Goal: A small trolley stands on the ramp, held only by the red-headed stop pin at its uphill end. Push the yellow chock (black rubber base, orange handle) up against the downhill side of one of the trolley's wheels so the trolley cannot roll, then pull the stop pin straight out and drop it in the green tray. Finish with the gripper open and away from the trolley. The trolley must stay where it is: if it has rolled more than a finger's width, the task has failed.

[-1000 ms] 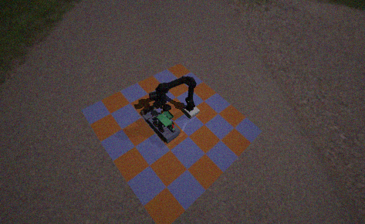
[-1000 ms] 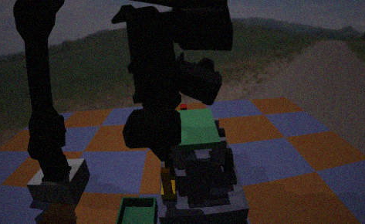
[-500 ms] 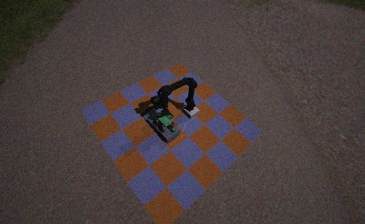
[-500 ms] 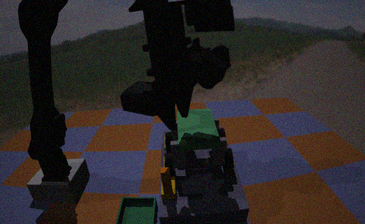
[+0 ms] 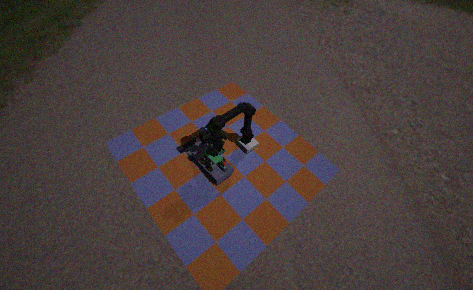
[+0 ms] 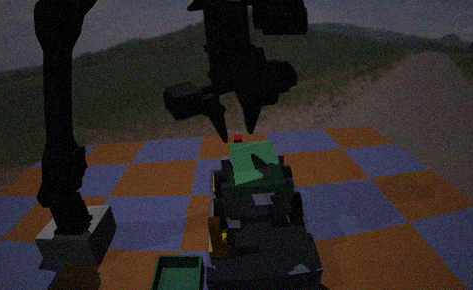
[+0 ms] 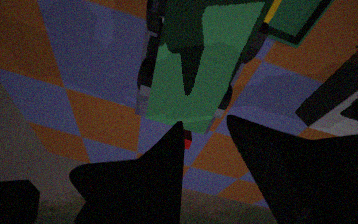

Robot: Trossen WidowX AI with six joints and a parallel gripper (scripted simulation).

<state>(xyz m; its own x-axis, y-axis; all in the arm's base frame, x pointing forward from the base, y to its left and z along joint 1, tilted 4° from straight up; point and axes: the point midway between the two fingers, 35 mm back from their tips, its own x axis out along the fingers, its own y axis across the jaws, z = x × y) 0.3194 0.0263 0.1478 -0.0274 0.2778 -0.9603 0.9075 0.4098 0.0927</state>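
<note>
Now: gripper tip 7 cm to the right of the red-headed stop pin and 6 cm above it. Also, from my gripper tip: trolley (2 cm ahead, 2 cm to the right, 7 cm below); then yellow chock (4 cm behind, 11 cm to the right, 10 cm below); then grey ramp (2 cm ahead, 3 cm to the right, 14 cm below).
</note>
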